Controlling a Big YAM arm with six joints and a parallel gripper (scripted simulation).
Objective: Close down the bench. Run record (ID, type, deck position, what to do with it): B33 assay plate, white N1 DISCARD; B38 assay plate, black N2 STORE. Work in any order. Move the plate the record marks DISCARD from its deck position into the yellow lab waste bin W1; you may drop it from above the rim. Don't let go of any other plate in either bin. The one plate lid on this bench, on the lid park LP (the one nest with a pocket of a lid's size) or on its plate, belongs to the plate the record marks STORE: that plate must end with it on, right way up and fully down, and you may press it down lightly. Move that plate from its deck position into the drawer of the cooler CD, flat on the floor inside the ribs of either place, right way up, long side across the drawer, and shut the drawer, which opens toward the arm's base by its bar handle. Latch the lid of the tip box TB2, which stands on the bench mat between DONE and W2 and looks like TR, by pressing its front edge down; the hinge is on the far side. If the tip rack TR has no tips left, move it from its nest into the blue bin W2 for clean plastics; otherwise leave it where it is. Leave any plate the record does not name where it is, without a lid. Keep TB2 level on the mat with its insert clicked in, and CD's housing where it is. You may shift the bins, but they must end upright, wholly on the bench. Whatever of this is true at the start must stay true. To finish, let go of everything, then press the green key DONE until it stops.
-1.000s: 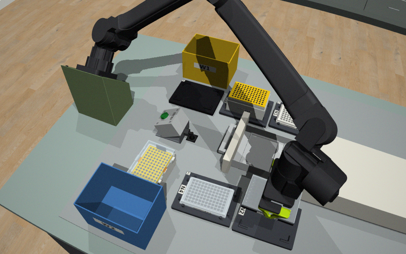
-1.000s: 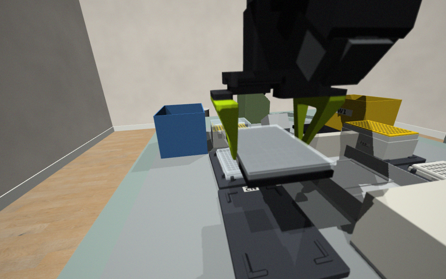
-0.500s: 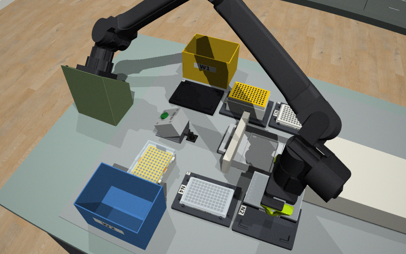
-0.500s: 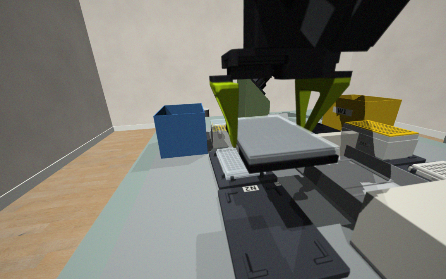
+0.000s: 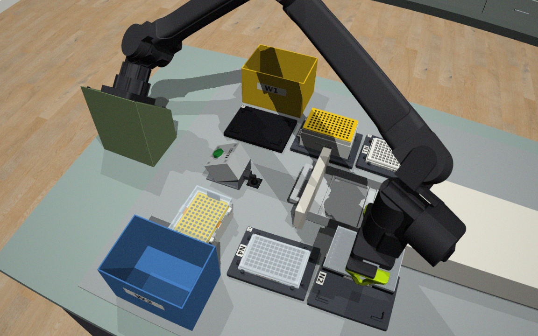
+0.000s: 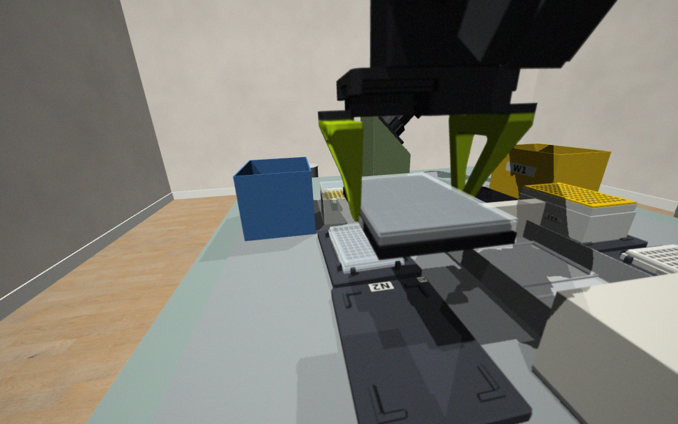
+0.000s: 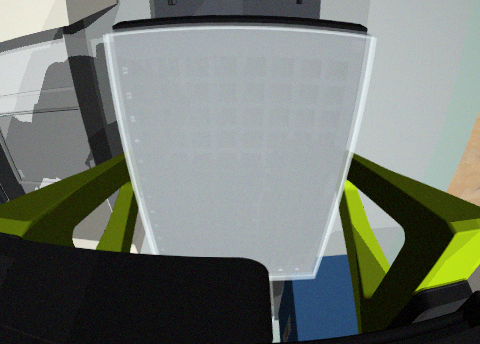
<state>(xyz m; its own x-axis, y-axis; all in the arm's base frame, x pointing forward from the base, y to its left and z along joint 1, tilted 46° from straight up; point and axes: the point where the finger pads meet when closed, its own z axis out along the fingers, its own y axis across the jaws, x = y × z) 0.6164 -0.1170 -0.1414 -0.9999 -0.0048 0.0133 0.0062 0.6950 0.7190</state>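
The black plate is right at my hand. The rest, counted from my hand: nest N2: 13 cm below, 1 cm ahead; plate lid: right at my hand; clear plate: 17 cm behind, 12 cm below.
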